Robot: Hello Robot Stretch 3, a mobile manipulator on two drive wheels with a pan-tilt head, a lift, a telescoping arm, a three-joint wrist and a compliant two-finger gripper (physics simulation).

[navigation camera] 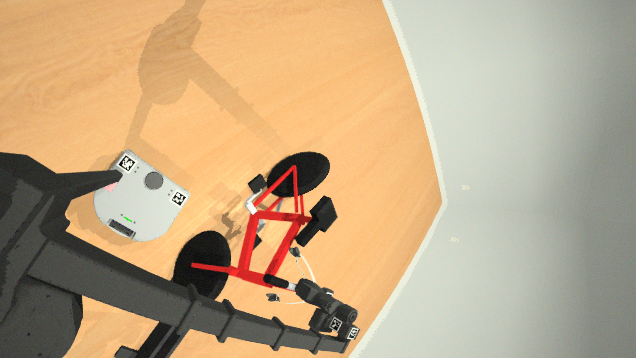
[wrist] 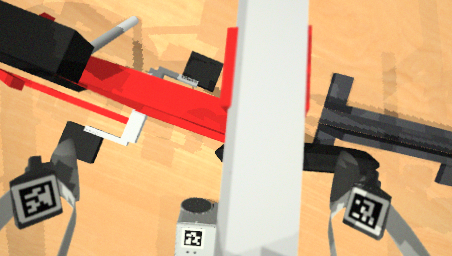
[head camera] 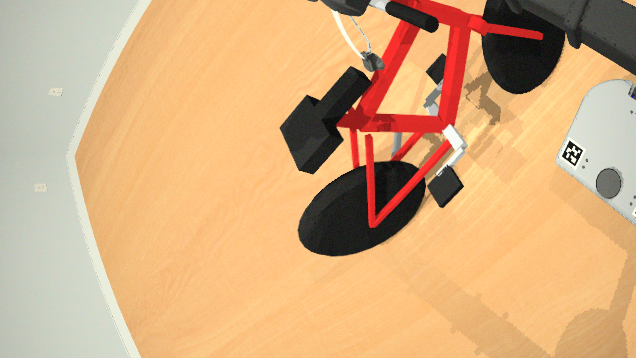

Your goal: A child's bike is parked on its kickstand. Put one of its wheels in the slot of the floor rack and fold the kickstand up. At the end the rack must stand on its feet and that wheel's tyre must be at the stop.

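Frame: origin at the robot's base, x left, y back, z up, level; millimetres.
Seen in the pictures: gripper, fingertip midpoint: [navigation camera: 279,271] [wrist: 209,166] [head camera: 397,24]; robot's base, link origin: [navigation camera: 153,179] [head camera: 607,182].
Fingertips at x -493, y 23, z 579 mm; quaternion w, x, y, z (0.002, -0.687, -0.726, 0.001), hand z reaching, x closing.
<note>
Offsets run from my fingertips to a thing's top centre. "spot": to the spot under its first point.
The child's bike has a red frame [head camera: 455,75] [navigation camera: 247,245] [wrist: 165,95] and stands upright. Its grey kickstand [head camera: 396,145] [wrist: 115,35] points down to the floor side. The rear wheel {spot: dx -83, dy -489, dz -290 mm} [head camera: 340,215] [navigation camera: 312,172] is away from the rack. The front wheel [head camera: 520,70] [navigation camera: 215,250] [wrist: 320,157] is close to the near end of the dark floor rack {dx +40, dy +608, dz -418 mm} [navigation camera: 155,345] [wrist: 400,130]; its tyre lies apart from the slot line in the wrist view. My gripper [navigation camera: 283,275] [wrist: 209,166] is open, its fingers on either side of the pale handlebar {spot: dx -49, dy +13, dz +98 mm} [wrist: 265,125], not closed on it.
My white base [head camera: 600,125] [navigation camera: 145,205] [wrist: 197,227] is beside the bike. My dark arm [head camera: 605,30] [navigation camera: 110,280] reaches over the front wheel and hides part of the rack. The black seat [head camera: 310,135] [navigation camera: 322,215] [wrist: 40,45] faces a pale wall [head camera: 40,250] [navigation camera: 525,125].
</note>
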